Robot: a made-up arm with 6 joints. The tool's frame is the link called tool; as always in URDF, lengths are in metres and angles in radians. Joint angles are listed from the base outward. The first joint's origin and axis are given. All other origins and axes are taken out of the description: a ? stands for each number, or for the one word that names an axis. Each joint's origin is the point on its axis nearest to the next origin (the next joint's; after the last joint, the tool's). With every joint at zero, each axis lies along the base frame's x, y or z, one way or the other. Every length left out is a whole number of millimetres.
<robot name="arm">
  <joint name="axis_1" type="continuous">
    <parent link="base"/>
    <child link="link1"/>
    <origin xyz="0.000 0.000 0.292" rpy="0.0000 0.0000 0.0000"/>
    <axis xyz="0 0 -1"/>
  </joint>
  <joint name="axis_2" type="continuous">
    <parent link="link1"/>
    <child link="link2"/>
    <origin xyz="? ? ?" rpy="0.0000 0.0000 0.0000"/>
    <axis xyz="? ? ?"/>
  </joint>
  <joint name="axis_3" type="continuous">
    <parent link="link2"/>
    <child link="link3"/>
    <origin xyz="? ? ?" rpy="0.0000 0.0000 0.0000"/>
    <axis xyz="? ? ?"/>
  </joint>
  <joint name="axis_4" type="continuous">
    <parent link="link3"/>
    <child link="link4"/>
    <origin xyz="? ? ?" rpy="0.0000 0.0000 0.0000"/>
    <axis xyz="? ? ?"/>
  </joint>
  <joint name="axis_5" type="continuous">
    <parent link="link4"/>
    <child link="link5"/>
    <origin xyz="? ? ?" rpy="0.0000 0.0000 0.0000"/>
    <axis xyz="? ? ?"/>
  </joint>
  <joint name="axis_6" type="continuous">
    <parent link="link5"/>
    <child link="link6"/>
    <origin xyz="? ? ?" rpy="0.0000 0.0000 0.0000"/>
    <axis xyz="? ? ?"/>
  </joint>
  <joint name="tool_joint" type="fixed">
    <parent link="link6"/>
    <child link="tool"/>
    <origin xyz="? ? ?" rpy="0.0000 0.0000 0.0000"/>
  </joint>
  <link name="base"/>
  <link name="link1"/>
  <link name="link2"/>
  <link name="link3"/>
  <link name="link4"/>
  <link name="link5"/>
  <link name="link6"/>
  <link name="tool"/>
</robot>
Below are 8 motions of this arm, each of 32 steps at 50 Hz.
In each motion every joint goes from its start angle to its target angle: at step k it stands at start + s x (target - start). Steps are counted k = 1, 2, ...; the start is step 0. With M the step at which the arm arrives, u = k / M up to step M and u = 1 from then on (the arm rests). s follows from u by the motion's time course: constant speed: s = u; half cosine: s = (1 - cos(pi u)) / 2; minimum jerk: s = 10 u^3 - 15 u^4 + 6 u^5.
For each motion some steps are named. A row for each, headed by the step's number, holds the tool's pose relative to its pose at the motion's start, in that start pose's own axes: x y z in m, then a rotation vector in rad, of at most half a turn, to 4 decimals.
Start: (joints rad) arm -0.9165 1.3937 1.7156 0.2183 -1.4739 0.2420
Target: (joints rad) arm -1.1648 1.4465 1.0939 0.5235 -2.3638 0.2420
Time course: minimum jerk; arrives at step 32
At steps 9, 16, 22, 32:
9: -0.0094 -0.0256 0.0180 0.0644 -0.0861 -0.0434
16: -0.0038 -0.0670 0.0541 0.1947 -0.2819 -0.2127
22: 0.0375 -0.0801 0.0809 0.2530 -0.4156 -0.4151
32: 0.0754 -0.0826 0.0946 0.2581 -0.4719 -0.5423

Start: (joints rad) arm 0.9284 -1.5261 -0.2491 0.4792 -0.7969 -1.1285
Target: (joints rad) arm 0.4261 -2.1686 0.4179 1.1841 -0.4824 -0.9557
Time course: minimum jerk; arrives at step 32
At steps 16, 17, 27, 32:
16: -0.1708 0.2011 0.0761 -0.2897 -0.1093 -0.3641
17: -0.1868 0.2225 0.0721 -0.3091 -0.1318 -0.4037
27: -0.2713 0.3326 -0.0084 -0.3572 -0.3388 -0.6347
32: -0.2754 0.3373 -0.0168 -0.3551 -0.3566 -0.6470

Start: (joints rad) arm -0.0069 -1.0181 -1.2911 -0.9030 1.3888 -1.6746
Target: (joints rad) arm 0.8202 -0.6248 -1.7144 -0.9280 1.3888 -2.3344
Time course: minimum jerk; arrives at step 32
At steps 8, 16, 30, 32:
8: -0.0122 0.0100 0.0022 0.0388 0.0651 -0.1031
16: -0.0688 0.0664 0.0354 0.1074 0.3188 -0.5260
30: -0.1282 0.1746 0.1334 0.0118 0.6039 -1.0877
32: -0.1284 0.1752 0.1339 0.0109 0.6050 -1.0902

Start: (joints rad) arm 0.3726 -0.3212 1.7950 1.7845 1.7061 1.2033
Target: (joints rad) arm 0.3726 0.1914 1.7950 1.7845 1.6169 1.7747
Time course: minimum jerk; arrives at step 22
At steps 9, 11, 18, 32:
9: -0.0244 -0.0472 -0.0169 -0.0319 -0.0265 0.3602
11: -0.0349 -0.0727 -0.0258 -0.0494 -0.0394 0.5402
18: -0.0564 -0.1493 -0.0516 -0.1038 -0.0741 1.0304
32: -0.0578 -0.1574 -0.0542 -0.1098 -0.0775 1.0786

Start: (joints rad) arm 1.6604 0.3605 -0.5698 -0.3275 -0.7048 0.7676
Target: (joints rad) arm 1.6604 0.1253 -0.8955 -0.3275 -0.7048 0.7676
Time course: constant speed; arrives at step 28
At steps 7, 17, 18, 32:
7: -0.0469 -0.0272 0.0485 0.0751 -0.0455 0.0487
17: -0.1121 -0.0743 0.1088 0.1823 -0.1165 0.1124
18: -0.1185 -0.0795 0.1142 0.1929 -0.1239 0.1184
32: -0.1811 -0.1347 0.1612 0.2991 -0.2025 0.1745

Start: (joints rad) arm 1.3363 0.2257 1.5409 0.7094 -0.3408 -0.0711
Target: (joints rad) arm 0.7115 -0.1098 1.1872 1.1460 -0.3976 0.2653
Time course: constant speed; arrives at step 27
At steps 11, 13, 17, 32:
11: 0.0608 -0.2050 0.2098 0.1226 0.2988 0.3434
13: 0.0852 -0.2385 0.2450 0.1478 0.3554 0.4006
17: 0.1450 -0.3004 0.3107 0.2001 0.4708 0.5100
32: 0.3481 -0.4170 0.4380 0.3379 0.7697 0.7511

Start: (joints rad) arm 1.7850 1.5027 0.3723 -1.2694 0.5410 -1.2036
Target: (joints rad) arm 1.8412 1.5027 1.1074 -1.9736 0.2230 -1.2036
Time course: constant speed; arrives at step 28
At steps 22, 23, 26, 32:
22: -0.1632 0.3512 0.1545 -0.5020 -0.3445 -0.2676
23: -0.1661 0.3676 0.1568 -0.5274 -0.3615 -0.2693
26: -0.1726 0.4153 0.1618 -0.6041 -0.4122 -0.2684
32: -0.1752 0.4460 0.1636 -0.6556 -0.4453 -0.2628

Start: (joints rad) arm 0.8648 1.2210 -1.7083 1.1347 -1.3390 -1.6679
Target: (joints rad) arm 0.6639 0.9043 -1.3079 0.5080 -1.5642 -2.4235
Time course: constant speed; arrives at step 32
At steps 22, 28, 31, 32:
22: -0.0141 -0.1602 -0.3032 0.3962 0.0809 -0.3078
28: -0.0305 -0.1816 -0.3800 0.4892 0.1160 -0.3949
31: -0.0401 -0.1891 -0.4161 0.5326 0.1350 -0.4380
32: -0.0435 -0.1912 -0.4277 0.5466 0.1415 -0.4522

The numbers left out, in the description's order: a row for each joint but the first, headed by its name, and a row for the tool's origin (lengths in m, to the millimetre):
axis_2: xyz 0.107 0.010 0.000, axis 0 -1 0
axis_3: xyz -0.016 0.000 -0.392, axis 0 0 -1
axis_4: xyz -0.218 0.197 0.000, axis 1 0 0
axis_5: xyz 0.000 0.094 0.049, axis 0 1 0
axis_6: xyz -0.370 0.000 0.257, axis 0 0 1
tool: xyz 0.050 -0.012 0.000

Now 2 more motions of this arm.
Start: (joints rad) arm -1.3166 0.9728 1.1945 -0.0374 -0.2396 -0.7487
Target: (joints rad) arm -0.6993 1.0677 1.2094 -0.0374 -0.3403 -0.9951
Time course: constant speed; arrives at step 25
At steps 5, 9, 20, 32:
5: -0.0027 0.0455 -0.0837 0.0566 -0.1123 -0.1173
9: 0.0040 0.0839 -0.1503 0.1060 -0.2016 -0.2089
20: 0.0637 0.1952 -0.3248 0.2606 -0.4442 -0.4491
32: 0.1106 0.2466 -0.3969 0.3401 -0.5531 -0.5515

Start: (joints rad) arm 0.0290 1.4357 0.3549 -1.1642 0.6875 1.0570
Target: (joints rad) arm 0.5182 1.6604 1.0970 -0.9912 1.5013 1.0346
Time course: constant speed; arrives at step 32
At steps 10, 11, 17, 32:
10: 0.1727 -0.2203 0.1748 0.4300 0.0967 -0.1978
11: 0.1857 -0.2474 0.1882 0.4736 0.1012 -0.2159
17: 0.2433 -0.4223 0.2521 0.7352 0.1080 -0.3150
32: 0.2229 -0.8750 0.2893 1.3754 -0.0233 -0.4608

